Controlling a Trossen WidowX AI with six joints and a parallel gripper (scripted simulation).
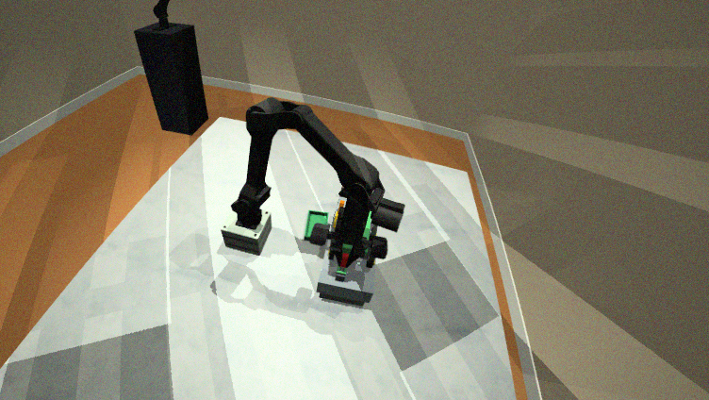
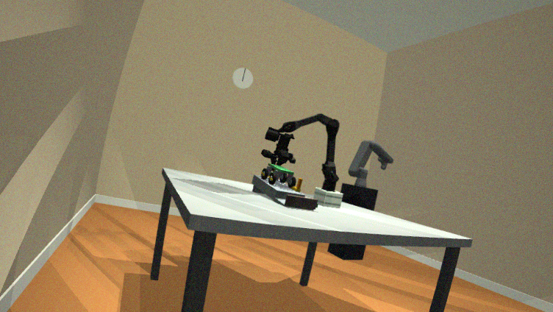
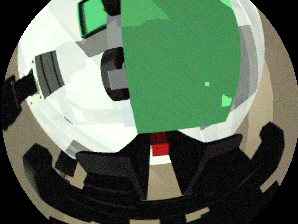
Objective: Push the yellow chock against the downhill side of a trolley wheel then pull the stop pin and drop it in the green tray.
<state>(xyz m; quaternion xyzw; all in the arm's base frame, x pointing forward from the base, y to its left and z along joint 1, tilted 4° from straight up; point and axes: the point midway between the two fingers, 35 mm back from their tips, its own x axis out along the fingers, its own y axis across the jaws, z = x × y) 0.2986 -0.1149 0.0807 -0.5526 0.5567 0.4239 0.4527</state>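
My gripper tip is 30 mm past the yellow chock, 210 mm to the right of it and 50 mm above it. From my gripper tip the other things lie so: green-topped trolley: 20 mm ahead, 110 mm to the left, 20 mm below; then dark brown block: 30 mm ahead, 380 mm to the left, 100 mm below; then red-headed stop pin: right at my gripper tip.
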